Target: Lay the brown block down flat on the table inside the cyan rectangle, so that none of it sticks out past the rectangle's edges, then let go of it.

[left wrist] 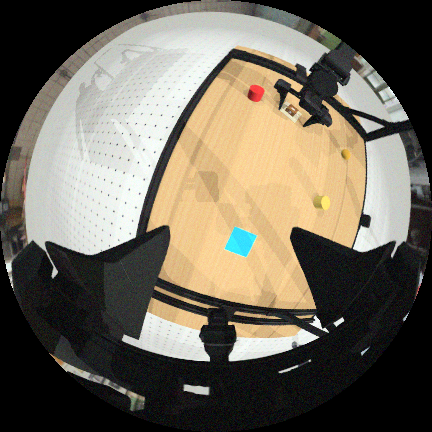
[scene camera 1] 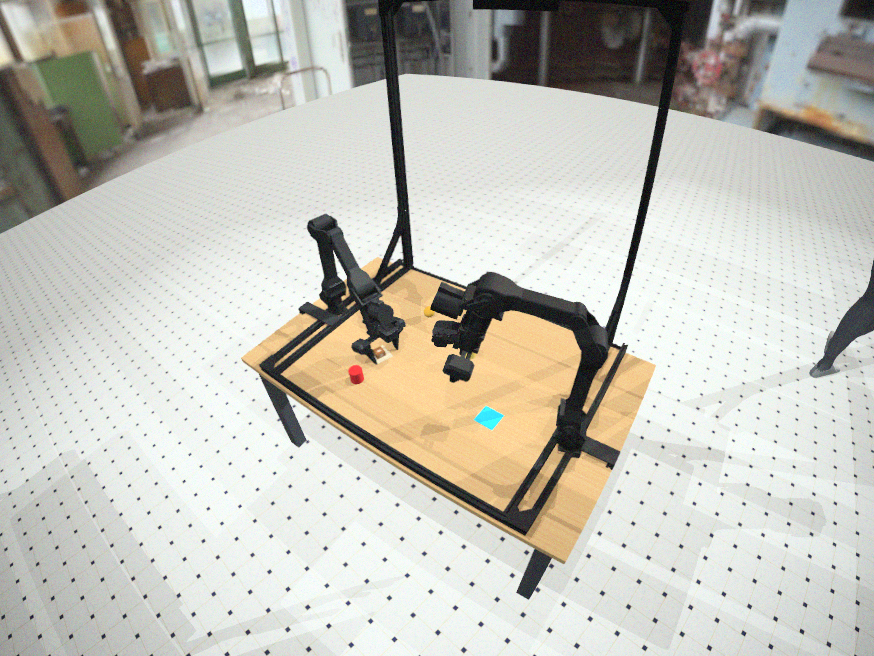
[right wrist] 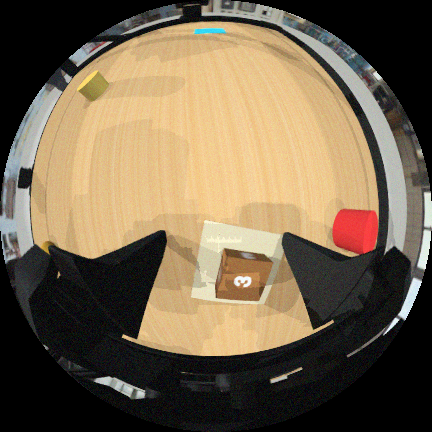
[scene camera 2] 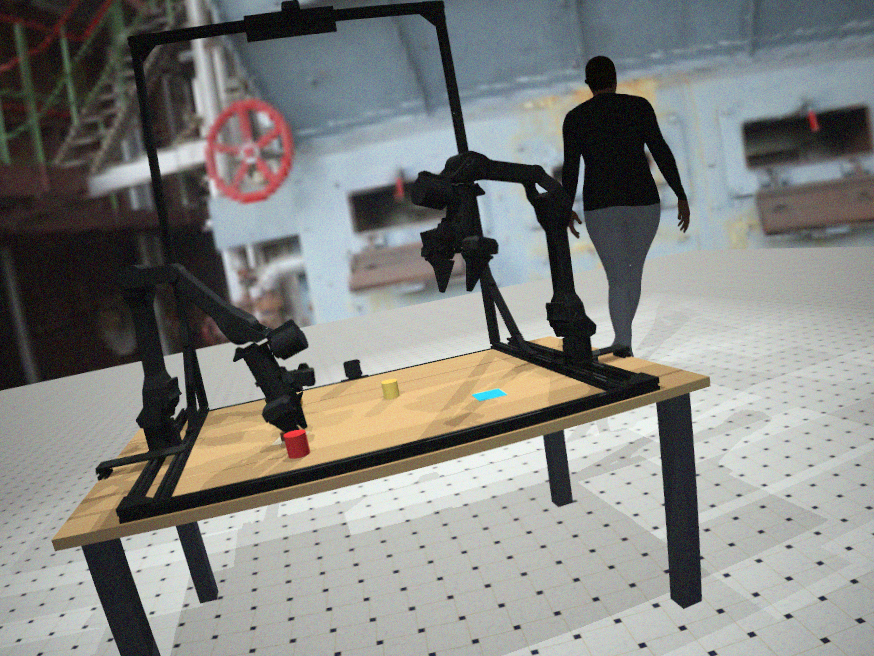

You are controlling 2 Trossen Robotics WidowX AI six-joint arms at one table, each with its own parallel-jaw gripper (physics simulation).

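Frame: origin at the left arm's base, x left, y back, z up, level; centimetres.
Seen in the pictures: left gripper, fingertip midpoint: (left wrist: 233,232) (scene camera 2: 455,292); right gripper, fingertip midpoint: (left wrist: 291,117) (scene camera 1: 386,356) (right wrist: 226,237); left arm's base, link origin: (left wrist: 217,314) (scene camera 1: 570,443) (scene camera 2: 579,360); right arm's base, link origin: (scene camera 1: 336,310) (right wrist: 205,386) (scene camera 2: 165,447).
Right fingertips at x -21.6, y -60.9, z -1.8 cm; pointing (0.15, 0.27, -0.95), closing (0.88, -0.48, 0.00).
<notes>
Pixels of each thing's middle, then the offset from my right fingertips to it. "spot": a spot on its surface instead.
- brown block, body centre: (right wrist: 241,274) (scene camera 1: 379,352) (left wrist: 291,109) dz +0.9, dx -0.3, dy -2.8 cm
- cream square, surface spot: (right wrist: 206,280) spot: dz +0.0, dx -2.9, dy -2.4 cm
- cyan rectangle, surface spot: (scene camera 2: 489,394) (left wrist: 240,242) (right wrist: 208,30) (scene camera 1: 489,417) spot: dz +0.0, dx +16.4, dy +37.3 cm
- red cylinder, body centre: (right wrist: 356,230) (scene camera 2: 296,443) (scene camera 1: 356,374) (left wrist: 255,92) dz +2.0, dx +11.7, dy -5.7 cm
- yellow cylinder, body centre: (right wrist: 92,85) (scene camera 2: 390,389) (left wrist: 321,202) dz +1.9, dx -7.2, dy +26.2 cm
- small orange-yellow ball, body centre: (right wrist: 49,254) (scene camera 1: 429,311) (left wrist: 345,153) dz +1.9, dx -23.3, dy +7.6 cm
The brown block (scene camera 1: 380,350) (left wrist: 291,110) (right wrist: 243,281), marked with a white 3, rests on a cream square (right wrist: 206,280) on the table. My right gripper (scene camera 1: 385,353) (left wrist: 291,117) (right wrist: 226,237) is open above it, with the block between and below its spread fingertips in the right wrist view. The block is hidden in scene camera 2. The cyan rectangle (scene camera 1: 488,418) (scene camera 2: 489,394) (left wrist: 241,242) (right wrist: 210,31) lies bare on the table. My left gripper (scene camera 2: 456,289) (left wrist: 233,232) is open and empty, high above the table.
A red cylinder (scene camera 1: 356,374) (scene camera 2: 297,444) (left wrist: 256,93) (right wrist: 355,231) stands near the right gripper. A yellow cylinder (scene camera 2: 390,389) (left wrist: 321,202) (right wrist: 93,86) and a small orange-yellow ball (scene camera 1: 428,311) (left wrist: 345,154) are farther back. A black frame (scene camera 1: 395,462) (scene camera 2: 395,451) borders the table.
</notes>
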